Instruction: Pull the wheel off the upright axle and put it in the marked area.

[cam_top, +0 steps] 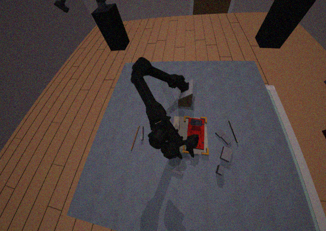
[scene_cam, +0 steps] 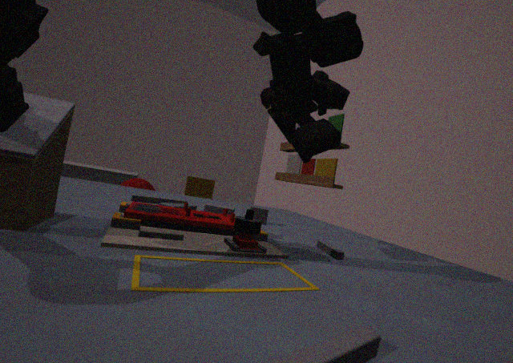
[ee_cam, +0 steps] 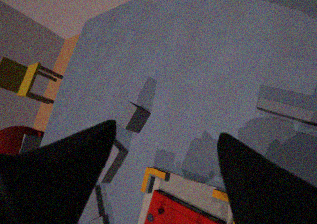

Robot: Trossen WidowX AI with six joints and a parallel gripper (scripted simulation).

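My gripper tip is now 140 mm above the wheel, 100 mm past it and 70 mm to the left of it. Round my gripper tip: thin dark axle: 140 mm below, 110 mm behind, 70 mm to the right.
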